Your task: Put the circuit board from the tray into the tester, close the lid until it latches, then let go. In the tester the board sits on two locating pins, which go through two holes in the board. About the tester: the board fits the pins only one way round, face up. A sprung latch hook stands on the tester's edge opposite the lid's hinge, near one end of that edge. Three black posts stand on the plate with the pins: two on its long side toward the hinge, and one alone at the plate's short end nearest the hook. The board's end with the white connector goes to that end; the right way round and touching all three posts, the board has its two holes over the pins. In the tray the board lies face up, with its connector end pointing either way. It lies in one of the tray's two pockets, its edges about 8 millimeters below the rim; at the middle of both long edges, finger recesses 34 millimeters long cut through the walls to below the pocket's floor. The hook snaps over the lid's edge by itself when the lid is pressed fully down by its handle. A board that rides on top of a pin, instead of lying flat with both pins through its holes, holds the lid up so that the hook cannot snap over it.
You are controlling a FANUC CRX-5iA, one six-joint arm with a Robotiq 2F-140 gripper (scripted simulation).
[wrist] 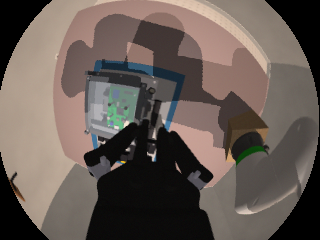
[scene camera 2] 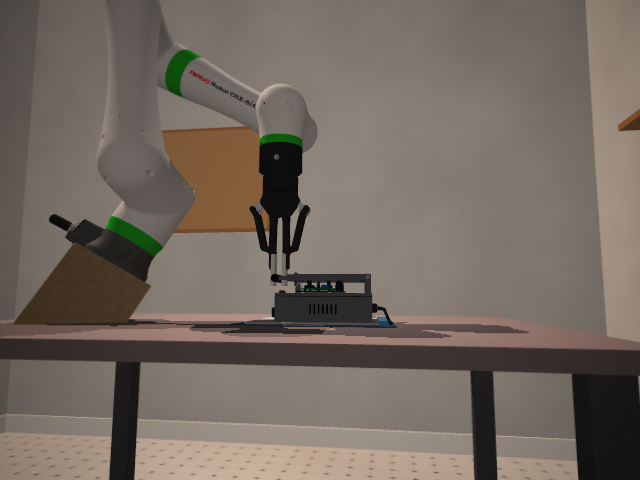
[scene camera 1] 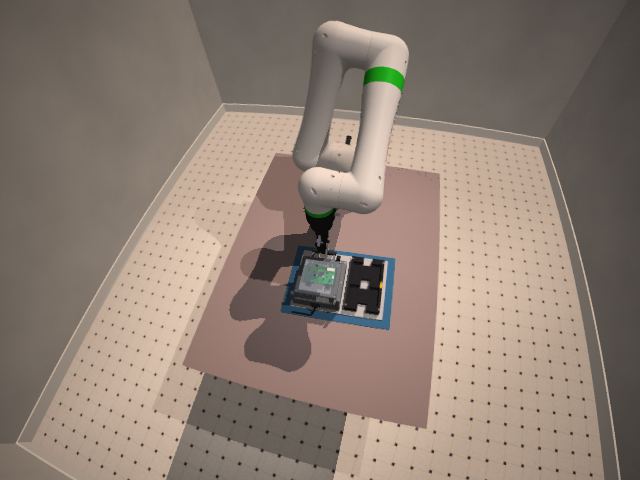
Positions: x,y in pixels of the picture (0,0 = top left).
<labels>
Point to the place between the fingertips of my gripper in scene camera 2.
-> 278,285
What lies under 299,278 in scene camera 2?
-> A tester lid.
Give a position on a tester lid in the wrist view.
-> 111,104
</labels>
